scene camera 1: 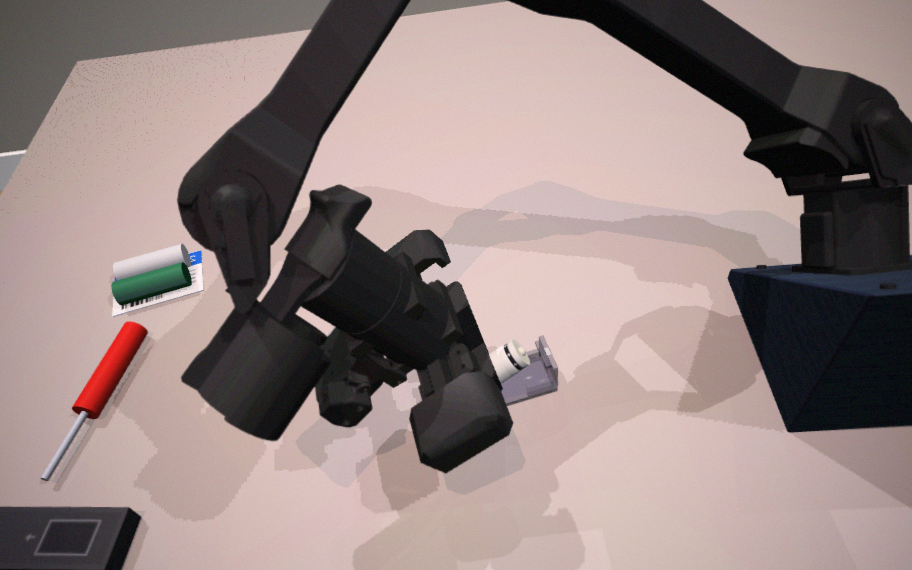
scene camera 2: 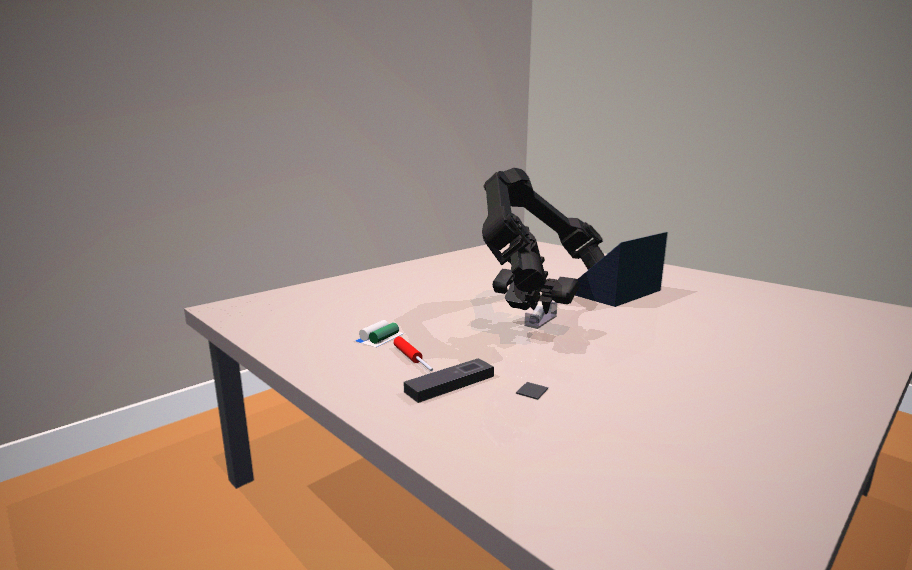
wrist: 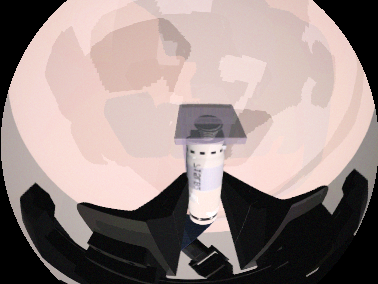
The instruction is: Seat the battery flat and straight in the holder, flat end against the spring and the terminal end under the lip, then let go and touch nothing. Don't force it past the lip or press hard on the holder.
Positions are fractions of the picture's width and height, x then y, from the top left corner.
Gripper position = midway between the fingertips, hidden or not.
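My gripper (scene camera 1: 0.54,0.66) is there for me to see, and it appears again at (wrist: 0.54,0.62). I also see a white battery (wrist: 0.54,0.58). There is a black flat device (scene camera 2: 0.47,0.68) as well, and a red-handled screwdriver (scene camera 1: 0.11,0.68) is part of the scene too.
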